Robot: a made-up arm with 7 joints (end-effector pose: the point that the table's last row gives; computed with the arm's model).
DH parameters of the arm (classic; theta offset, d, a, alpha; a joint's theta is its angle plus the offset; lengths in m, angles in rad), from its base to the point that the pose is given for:
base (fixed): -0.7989 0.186 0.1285 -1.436
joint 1: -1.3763 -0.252 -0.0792 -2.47
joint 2: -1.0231 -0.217 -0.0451 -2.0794
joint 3: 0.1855 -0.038 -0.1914 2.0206
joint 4: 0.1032 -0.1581 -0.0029 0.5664
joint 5: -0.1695 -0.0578 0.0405 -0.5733
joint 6: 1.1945 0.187 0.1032 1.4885
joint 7: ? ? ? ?
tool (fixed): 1.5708 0.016 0 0
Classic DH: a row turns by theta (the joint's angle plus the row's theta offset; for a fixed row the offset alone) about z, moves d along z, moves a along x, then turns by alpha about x.
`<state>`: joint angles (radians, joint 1 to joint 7).
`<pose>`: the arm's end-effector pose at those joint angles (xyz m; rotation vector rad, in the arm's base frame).
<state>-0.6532 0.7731 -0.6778 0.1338 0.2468 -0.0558 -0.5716</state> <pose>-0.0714 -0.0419 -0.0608 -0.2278 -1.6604 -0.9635</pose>
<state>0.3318 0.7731 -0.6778 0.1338 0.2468 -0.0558 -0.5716</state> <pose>-0.1830 0.0288 0.1652 0.0348 -0.6579 -1.1430</pose>
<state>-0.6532 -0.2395 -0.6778 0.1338 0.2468 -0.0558 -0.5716</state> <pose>-0.1242 -0.0144 0.0369 -0.6027 -0.6544 -0.9119</pose>
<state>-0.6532 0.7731 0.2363 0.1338 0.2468 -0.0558 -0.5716</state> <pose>-0.0948 -0.0620 -0.0399 -1.0662 -1.3931 -0.3918</pose>
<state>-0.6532 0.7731 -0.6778 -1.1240 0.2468 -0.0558 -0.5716</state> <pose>0.1330 -0.0942 0.0429 -0.3352 -0.4895 -0.4854</pose>
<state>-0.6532 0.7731 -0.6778 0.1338 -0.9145 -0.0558 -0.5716</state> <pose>0.0954 0.0320 0.1136 -0.9223 -0.7749 -0.4356</pose>
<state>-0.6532 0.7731 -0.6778 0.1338 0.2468 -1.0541 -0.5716</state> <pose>0.0599 -0.0757 0.0080 -0.3067 -0.7453 -0.5541</pose>
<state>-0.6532 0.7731 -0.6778 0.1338 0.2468 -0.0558 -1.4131</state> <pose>-0.0512 -0.0576 -0.0590 -0.7824 -1.1659 -1.6185</pose>
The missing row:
joint 7: 1.5143 0.121 -0.027 1.5708
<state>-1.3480 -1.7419 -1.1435 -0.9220 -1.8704 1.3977 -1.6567</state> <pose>0.1421 -0.1400 -0.3100 -0.7771 0.8598 0.0314</pose>
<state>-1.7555 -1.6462 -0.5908 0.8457 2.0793 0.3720 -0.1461</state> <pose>-0.0597 -0.0831 -0.3793 0.4065 2.7655 0.3944</pose>
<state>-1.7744 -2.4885 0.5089 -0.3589 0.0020 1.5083 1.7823</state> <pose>0.1189 -0.1525 0.2495 1.5903 -0.1171 -0.3691</pose>
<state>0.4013 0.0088 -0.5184 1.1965 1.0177 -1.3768 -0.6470</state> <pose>-0.2671 0.0148 0.1899 0.1435 -0.3512 -0.7915</pose>
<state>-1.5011 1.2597 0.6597 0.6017 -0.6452 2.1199 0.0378</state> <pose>0.0870 -0.4314 -0.0927 0.9673 1.1948 -1.8388</pose>
